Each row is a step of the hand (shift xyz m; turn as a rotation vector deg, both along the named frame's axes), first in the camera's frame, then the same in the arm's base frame.
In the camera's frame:
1: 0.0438 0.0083 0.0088 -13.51 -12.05 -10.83
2: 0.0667 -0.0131 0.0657 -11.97 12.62 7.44
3: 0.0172 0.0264 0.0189 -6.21 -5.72 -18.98
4: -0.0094 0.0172 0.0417 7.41 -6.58 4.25
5: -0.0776 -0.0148 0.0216 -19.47 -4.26 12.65
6: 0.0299 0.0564 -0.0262 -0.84 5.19 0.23
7: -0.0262 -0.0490 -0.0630 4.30 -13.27 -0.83
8: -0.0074 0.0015 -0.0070 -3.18 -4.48 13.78
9: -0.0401 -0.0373 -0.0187 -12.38 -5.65 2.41
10: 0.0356 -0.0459 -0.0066 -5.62 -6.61 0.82
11: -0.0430 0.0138 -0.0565 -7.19 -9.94 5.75
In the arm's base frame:
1: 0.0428 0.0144 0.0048 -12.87 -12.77 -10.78
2: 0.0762 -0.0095 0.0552 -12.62 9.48 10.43
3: 0.0154 0.0265 0.0203 -7.78 -4.39 -18.75
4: -0.0062 0.0103 0.0445 8.82 -5.71 2.43
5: -0.0709 -0.0300 0.0281 -16.72 -8.92 14.08
6: 0.0172 0.0633 -0.0214 -1.57 4.91 1.04
7: -0.0268 -0.0449 -0.0658 6.10 -12.17 -3.14
8: -0.0084 0.0011 -0.0058 -0.58 -6.55 13.30
9: -0.0362 -0.0410 -0.0190 -10.95 -7.88 3.00
10: 0.0409 -0.0382 -0.0169 -4.40 -7.51 0.53
11: -0.0518 0.0130 -0.0488 -4.77 -11.61 5.10

